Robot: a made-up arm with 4 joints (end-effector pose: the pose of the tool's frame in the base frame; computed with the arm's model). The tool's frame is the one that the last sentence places.
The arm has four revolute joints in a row. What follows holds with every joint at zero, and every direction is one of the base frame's. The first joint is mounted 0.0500 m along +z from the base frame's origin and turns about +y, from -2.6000 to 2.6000 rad. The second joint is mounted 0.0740 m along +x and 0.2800 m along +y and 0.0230 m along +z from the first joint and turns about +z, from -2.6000 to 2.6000 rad. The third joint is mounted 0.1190 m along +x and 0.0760 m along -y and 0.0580 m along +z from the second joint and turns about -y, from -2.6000 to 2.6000 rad. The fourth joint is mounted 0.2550 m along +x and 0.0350 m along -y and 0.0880 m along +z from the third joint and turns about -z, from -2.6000 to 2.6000 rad. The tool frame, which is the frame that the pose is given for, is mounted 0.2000 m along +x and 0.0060 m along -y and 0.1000 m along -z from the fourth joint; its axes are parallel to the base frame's.
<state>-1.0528 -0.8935 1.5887 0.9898</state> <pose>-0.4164 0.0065 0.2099 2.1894 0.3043 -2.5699</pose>
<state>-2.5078 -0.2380 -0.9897 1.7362</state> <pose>-0.1166 -0.0723 0.2675 1.5302 0.3053 -1.3845</pose>
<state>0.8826 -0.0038 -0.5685 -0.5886</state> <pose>0.2239 0.2733 -0.4707 1.3565 0.9745 1.3906</pose>
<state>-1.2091 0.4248 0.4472 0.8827</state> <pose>-0.0031 0.2261 0.7014 1.6763 -1.0820 -1.4846</pose>
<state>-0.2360 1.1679 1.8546 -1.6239</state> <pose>-0.0606 0.3705 0.3694 -1.9535 0.2661 2.7082</pose>
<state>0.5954 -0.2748 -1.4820 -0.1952</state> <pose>-0.0469 0.1649 -0.3659 3.0987 1.0875 2.7830</pose>
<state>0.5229 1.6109 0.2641 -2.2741</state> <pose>0.0678 0.5258 0.1303 -0.5503 -0.2237 -2.4059</pose>
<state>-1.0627 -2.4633 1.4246 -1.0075</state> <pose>-0.4034 0.1216 0.2345 -0.0409 -0.7310 -1.8890</pose>
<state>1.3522 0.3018 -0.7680 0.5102</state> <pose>-0.1024 0.1999 -0.5220 -2.8495 1.0318 -2.5653</pose>
